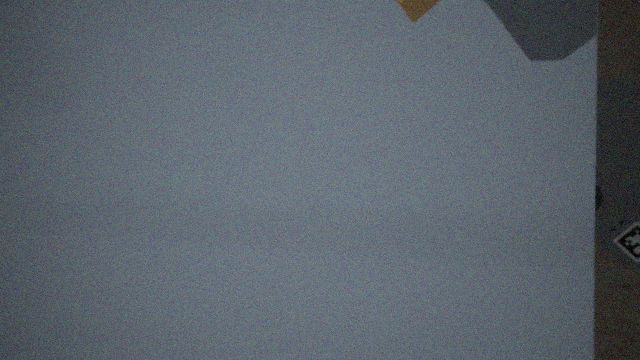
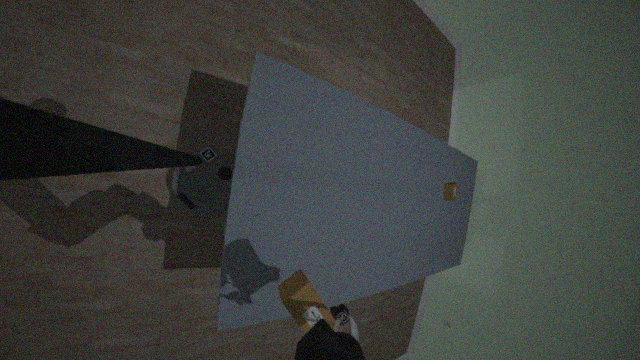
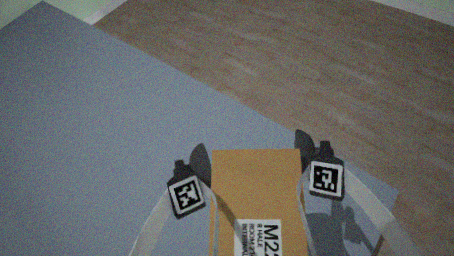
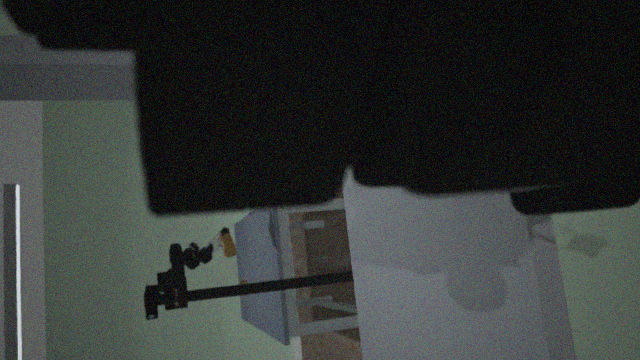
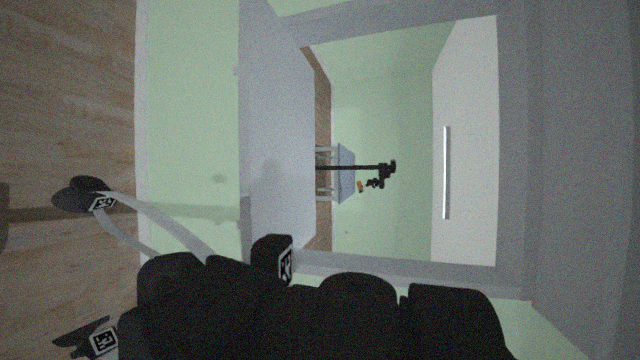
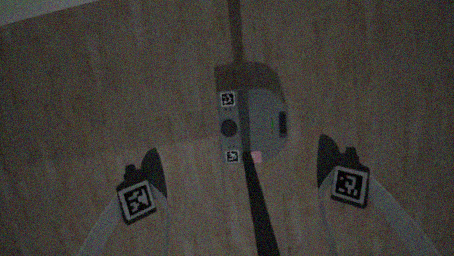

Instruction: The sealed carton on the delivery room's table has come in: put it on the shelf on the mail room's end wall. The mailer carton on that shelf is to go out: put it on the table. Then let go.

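r1's gripper (image 3: 254,156) (image 2: 327,317) is shut on an orange-brown carton (image 3: 255,190) (image 2: 297,290) (image 1: 415,9) (image 4: 228,245) (image 5: 359,186) and holds it above the blue-grey table (image 3: 100,110) (image 2: 340,175) (image 1: 300,200) (image 4: 262,310), near one corner. Its white label reads M22, R HALE, ROOM 21, INTERNAL; the label's edge is cut off. A small orange carton (image 2: 450,192) with a white patch sits at the table's far end. I cannot tell for certain which is the mailer and which the sealed carton. r2's gripper (image 6: 241,164) (image 5: 77,267) is open and empty above wooden floor. The end wall's shelf does not show.
A grey-framed opening (image 5: 512,150) with a broad grey sill (image 5: 280,125) lies between r2 and the room with r1 and the table. r1's dark mast (image 4: 260,287) stands beside the table. A wheeled base (image 6: 265,122) is on the floor below r2's gripper. A pale green wall (image 2: 540,200) borders the table's far end.
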